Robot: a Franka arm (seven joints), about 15 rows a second.
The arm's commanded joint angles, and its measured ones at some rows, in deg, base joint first. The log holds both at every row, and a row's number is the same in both.
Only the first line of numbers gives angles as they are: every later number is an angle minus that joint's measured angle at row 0.
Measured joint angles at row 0: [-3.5 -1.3 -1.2 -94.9 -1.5 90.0 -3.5]
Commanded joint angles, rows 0 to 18: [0.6 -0.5 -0.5 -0.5 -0.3 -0.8 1.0]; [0.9 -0.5 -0.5 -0.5 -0.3 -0.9 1.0]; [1.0 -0.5 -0.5 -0.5 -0.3 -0.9 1.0]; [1.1 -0.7 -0.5 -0.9 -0.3 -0.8 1.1]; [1.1 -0.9 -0.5 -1.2 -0.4 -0.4 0.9]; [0.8 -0.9 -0.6 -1.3 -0.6 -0.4 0.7]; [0.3 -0.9 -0.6 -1.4 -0.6 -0.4 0.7]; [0.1 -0.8 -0.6 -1.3 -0.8 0.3 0.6]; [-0.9 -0.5 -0.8 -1.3 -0.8 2.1 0.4]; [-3.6 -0.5 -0.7 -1.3 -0.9 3.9 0.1]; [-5.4 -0.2 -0.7 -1.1 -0.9 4.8 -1.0]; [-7.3 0.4 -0.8 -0.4 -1.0 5.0 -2.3]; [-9.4 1.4 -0.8 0.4 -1.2 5.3 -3.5]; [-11.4 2.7 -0.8 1.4 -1.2 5.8 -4.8]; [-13.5 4.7 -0.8 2.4 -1.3 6.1 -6.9]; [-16.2 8.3 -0.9 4.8 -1.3 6.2 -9.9]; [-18.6 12.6 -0.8 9.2 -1.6 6.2 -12.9]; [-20.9 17.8 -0.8 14.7 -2.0 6.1 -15.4]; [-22.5 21.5 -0.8 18.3 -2.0 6.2 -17.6]
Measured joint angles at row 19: [-19.1 11.0 -1.7 6.8 -1.2 7.3 -13.6]
